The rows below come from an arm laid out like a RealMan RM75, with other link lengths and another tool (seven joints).
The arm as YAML. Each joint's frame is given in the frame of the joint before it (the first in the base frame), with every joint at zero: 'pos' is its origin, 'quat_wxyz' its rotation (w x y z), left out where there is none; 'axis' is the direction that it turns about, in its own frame. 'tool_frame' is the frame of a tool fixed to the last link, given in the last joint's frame.
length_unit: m
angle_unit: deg
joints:
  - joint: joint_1
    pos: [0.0, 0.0, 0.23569]
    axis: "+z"
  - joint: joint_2
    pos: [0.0, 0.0, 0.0]
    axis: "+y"
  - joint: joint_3
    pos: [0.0, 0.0, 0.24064]
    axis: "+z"
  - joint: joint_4
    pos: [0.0, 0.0, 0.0]
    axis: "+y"
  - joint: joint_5
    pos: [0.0, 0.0, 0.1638]
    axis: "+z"
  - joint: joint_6
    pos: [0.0, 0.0, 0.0]
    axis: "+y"
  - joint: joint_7
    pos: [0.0, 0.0, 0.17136]
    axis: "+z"
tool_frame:
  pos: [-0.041, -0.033, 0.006]
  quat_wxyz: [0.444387, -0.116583, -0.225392, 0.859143]
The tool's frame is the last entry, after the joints.
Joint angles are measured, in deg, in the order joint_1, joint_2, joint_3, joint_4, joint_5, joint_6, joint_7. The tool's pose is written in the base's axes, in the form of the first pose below.
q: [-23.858, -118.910, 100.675, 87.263, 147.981, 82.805, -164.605]
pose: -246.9, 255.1, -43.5, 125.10, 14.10, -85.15
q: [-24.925, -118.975, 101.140, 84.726, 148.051, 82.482, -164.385]
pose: -250.5, 255.2, -46.5, 123.98, 13.06, -84.88
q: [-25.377, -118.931, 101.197, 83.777, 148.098, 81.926, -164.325]
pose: -251.5, 257.0, -47.3, 123.77, 13.13, -84.93
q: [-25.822, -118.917, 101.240, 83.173, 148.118, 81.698, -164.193]
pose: -251.4, 258.6, -47.8, 123.57, 13.02, -85.15
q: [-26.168, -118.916, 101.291, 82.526, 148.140, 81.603, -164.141]
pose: -252.1, 259.1, -48.2, 123.29, 12.84, -85.12
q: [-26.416, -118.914, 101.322, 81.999, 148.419, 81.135, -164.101]
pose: -252.9, 260.9, -48.3, 123.06, 13.10, -85.32
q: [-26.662, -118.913, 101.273, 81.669, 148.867, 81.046, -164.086]
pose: -253.7, 262.3, -47.5, 122.59, 13.30, -85.53
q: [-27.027, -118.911, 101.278, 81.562, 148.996, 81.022, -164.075]
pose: -252.6, 264.0, -47.3, 122.44, 13.34, -85.89
